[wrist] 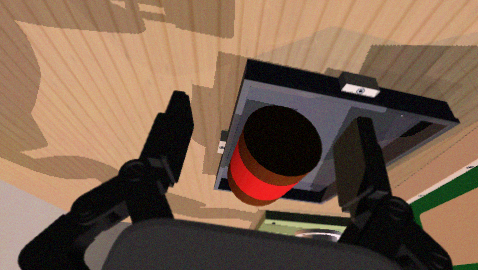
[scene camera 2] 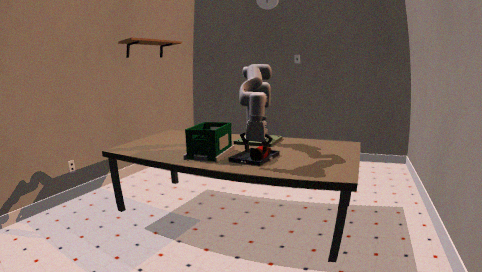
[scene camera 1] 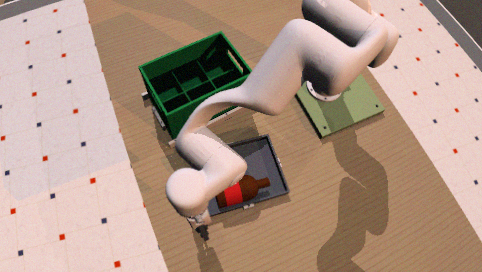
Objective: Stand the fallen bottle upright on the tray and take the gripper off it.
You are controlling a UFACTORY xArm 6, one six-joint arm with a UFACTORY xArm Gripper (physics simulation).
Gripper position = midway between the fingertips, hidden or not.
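Wrist view: my gripper (wrist: 267, 119) and a brown bottle (wrist: 278, 146) visible. Scene camera 1: the brown bottle (scene camera 1: 247, 188) visible.
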